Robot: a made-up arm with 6 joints. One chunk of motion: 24 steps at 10 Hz.
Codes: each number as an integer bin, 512 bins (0 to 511) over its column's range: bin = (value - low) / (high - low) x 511, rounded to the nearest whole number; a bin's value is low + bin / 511 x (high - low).
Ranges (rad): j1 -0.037..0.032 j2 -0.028..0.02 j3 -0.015..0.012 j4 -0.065..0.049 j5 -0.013..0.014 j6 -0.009..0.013
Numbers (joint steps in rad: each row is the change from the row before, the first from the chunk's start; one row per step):
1: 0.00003 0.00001 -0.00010 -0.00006 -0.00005 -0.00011
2: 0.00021 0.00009 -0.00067 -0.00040 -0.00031 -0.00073
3: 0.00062 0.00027 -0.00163 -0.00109 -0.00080 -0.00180
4: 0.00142 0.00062 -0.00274 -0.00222 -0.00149 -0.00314
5: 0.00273 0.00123 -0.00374 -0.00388 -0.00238 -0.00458
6: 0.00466 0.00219 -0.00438 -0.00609 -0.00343 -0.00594
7: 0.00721 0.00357 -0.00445 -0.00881 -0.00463 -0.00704
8: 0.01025 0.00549 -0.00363 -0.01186 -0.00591 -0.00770
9: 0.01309 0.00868 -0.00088 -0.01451 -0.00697 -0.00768
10: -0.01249 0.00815 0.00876 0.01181 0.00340 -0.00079
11: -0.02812 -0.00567 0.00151 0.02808 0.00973 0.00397
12: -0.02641 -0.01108 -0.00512 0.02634 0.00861 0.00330
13: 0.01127 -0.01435 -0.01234 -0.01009 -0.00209 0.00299
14: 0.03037 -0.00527 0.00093 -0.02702 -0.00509 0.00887
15: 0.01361 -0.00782 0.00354 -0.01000 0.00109 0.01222
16: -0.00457 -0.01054 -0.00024 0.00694 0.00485 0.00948
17: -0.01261 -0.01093 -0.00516 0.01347 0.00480 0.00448
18: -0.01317 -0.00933 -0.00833 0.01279 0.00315 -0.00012
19: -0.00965 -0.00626 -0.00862 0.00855 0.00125 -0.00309
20: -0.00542 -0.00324 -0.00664 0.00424 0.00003 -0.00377
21: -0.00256 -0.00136 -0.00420 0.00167 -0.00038 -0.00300
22: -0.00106 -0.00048 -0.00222 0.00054 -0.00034 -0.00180
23: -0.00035 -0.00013 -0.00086 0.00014 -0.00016 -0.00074
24: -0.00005 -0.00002 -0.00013 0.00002 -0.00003 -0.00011
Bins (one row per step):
1: 274 298 282 291 245 206
2: 276 299 271 290 240 192
3: 279 301 253 286 231 167
4: 285 305 232 281 218 136
5: 294 311 213 274 201 103
6: 309 321 201 264 181 71
7: 327 336 200 252 158 46
8: 350 357 215 238 134 30
9: 371 390 267 226 114 31
10: 182 385 450 344 310 191
11: 66 238 312 417 430 301
12: 78 180 187 409 409 286
13: 357 145 50 246 206 278
14: 499 242 301 170 150 415
15: 375 215 351 247 267 493
16: 240 186 279 322 338 429
17: 181 182 186 352 337 313
18: 176 199 126 349 306 206
19: 203 231 121 330 270 137
20: 234 264 158 310 247 121
21: 255 284 204 299 239 139
22: 266 293 242 294 240 167
23: 271 297 268 292 243 192
24: 274 298 281 291 245 206

